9 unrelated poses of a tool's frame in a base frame.
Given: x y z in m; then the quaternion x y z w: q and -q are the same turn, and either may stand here.
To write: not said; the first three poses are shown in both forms.
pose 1, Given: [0.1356 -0.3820 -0.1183 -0.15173 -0.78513 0.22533 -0.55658]
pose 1, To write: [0.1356 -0.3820 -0.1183 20.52 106.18 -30.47]
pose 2, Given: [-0.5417 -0.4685 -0.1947 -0.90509 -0.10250 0.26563 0.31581]
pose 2, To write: [-0.5417 -0.4685 -0.1947 -136.58 -15.47 40.08]
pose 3, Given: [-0.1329 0.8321 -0.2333 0.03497 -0.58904 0.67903 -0.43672]
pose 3, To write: [-0.1329 0.8321 -0.2333 -4.98 83.95 -96.78]
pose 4, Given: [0.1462 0.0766 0.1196 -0.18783 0.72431 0.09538 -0.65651]
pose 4, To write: [0.1462 0.0766 0.1196 24.39 -94.04 -12.38]
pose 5, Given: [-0.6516 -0.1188 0.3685 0.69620 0.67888 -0.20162 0.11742]
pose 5, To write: [-0.6516 -0.1188 0.3685 116.73 113.83 -33.81]
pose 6, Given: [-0.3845 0.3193 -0.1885 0.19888 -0.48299 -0.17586 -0.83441]
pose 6, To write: [-0.3845 0.3193 -0.1885 -24.14 58.62 21.34]
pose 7, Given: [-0.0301 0.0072 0.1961 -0.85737 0.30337 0.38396 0.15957]
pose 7, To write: [-0.0301 0.0072 0.1961 -140.38 49.67 62.87]
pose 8, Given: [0.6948 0.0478 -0.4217 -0.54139 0.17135 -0.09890 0.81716]
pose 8, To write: [0.6948 0.0478 -0.4217 -66.12 20.93 -12.08]
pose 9, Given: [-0.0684 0.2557 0.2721 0.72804 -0.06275 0.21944 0.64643]
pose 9, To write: [-0.0684 0.2557 0.2721 94.90 -8.18 28.60]
